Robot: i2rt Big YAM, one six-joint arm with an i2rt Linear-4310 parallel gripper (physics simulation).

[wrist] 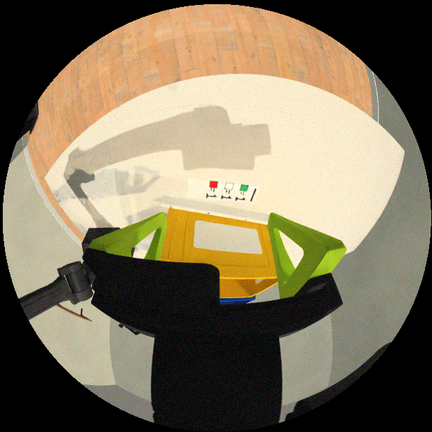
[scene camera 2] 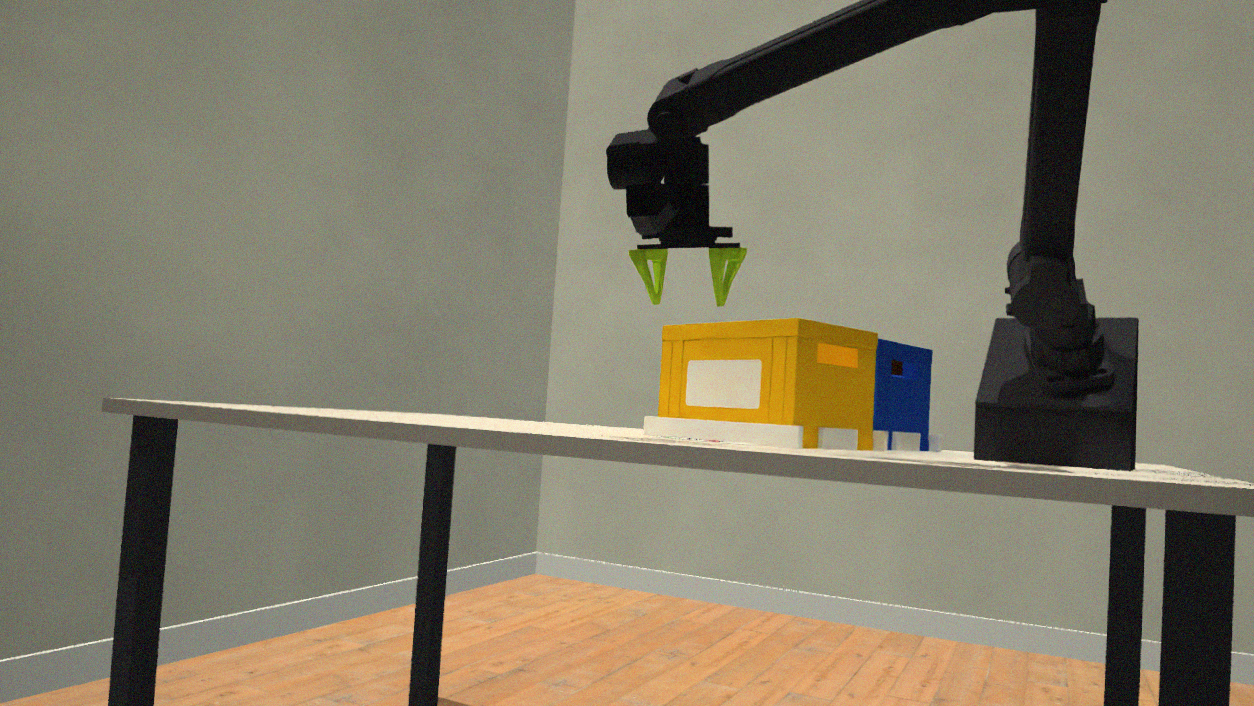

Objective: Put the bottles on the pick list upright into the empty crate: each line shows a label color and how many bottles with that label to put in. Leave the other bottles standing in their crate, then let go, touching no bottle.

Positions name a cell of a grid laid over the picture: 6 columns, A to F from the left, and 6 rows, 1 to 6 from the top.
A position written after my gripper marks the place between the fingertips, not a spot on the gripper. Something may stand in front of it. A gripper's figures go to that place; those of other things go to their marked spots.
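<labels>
There is a pick list (wrist: C3), and it is 0.33 m from the lens. A white strip (wrist: C3) is likewise 0.33 m from the lens. My gripper (wrist: D4), meanwhile, is 0.13 m from the lens.
</labels>
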